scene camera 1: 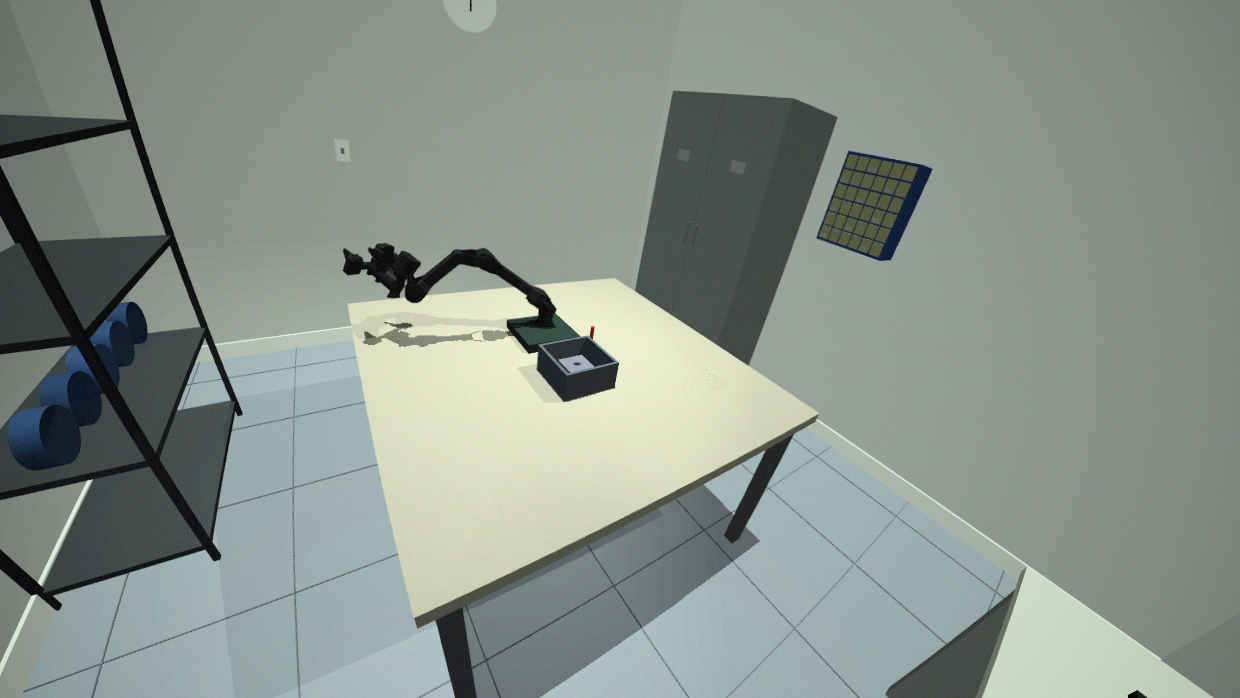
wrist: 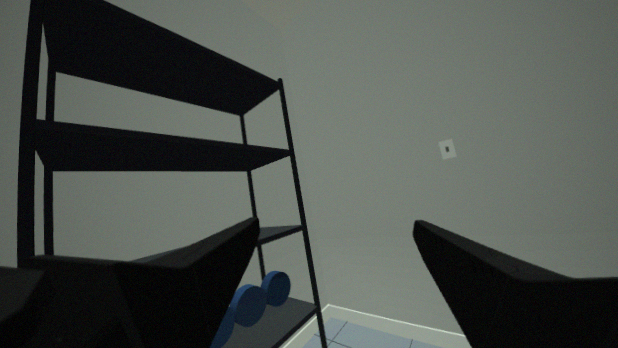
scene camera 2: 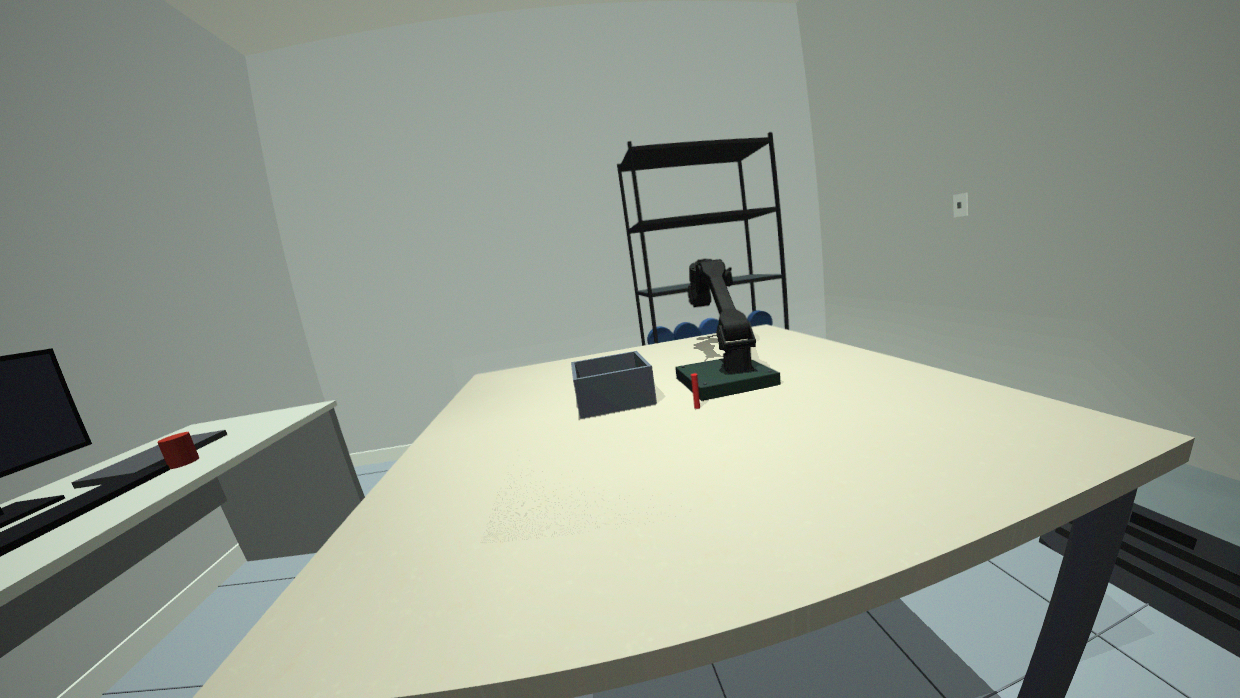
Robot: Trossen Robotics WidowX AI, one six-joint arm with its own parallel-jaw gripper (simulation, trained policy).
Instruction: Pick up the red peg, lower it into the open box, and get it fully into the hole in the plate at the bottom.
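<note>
In the pictures: a dark grey box, my gripper. In the wrist view: my gripper too.
</note>
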